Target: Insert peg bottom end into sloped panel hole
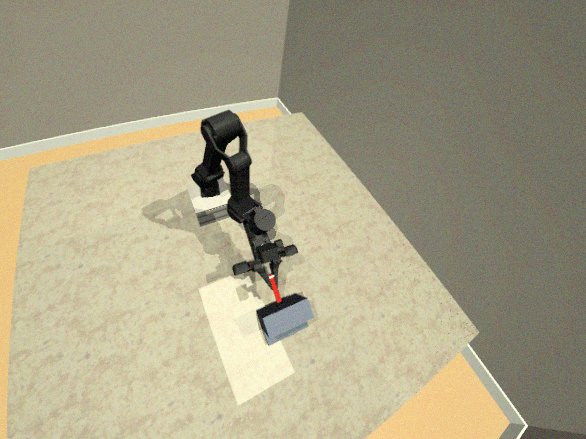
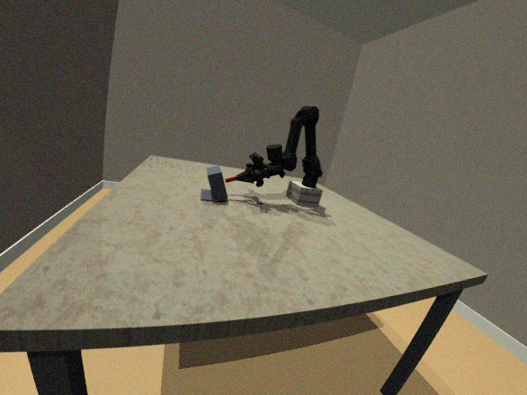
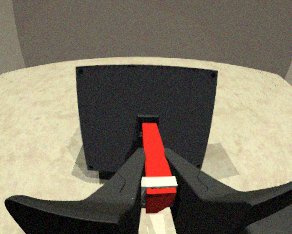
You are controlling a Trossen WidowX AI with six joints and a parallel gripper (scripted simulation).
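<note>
Now: the sloped grey-blue panel 7 cm ahead of my gripper tip, 1 cm to the left of it and 3 cm below it. Also, from my gripper tip: dark red peg (2 cm behind, 1 cm above).
</note>
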